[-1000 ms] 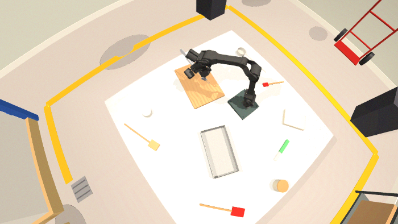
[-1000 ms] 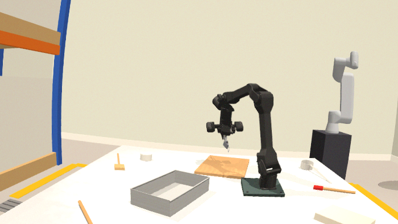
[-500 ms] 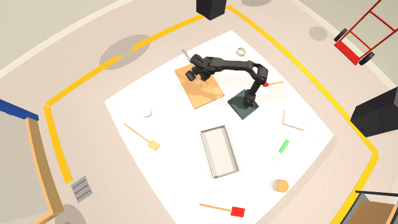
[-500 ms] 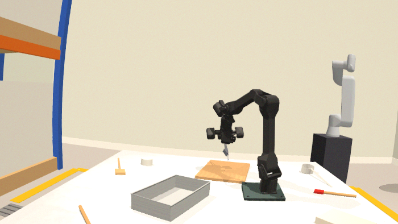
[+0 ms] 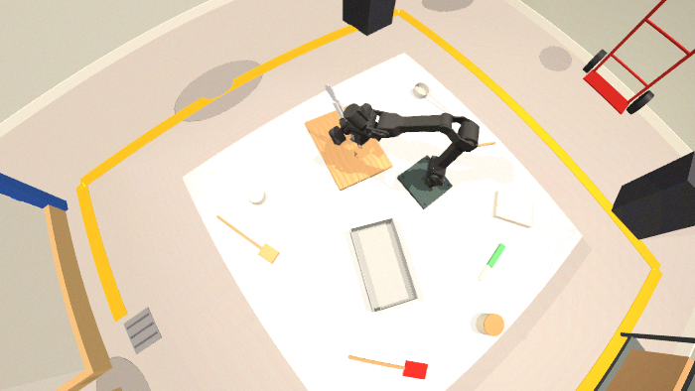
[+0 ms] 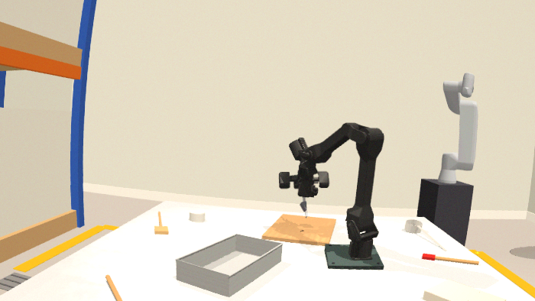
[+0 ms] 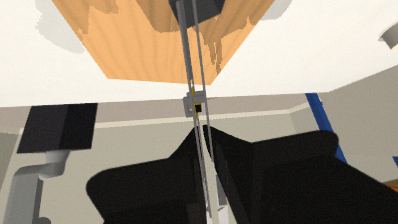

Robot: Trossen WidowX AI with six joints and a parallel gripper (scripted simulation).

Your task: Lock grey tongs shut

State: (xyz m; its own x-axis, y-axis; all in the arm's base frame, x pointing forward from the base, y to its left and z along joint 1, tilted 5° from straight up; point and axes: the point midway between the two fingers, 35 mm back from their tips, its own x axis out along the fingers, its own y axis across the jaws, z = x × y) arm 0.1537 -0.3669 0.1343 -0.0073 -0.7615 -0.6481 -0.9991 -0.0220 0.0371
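My gripper tip is now 50 mm to the right of the yellow mark and 10 mm above it. From my gripper tip the other things lie so: cream block 720 mm to the left, 350 mm behind, 150 mm below; then grey roasting tin 490 mm to the left, 230 mm ahead, 130 mm below; then wooden board 150 mm below, 30 mm to the left, 10 mm behind.
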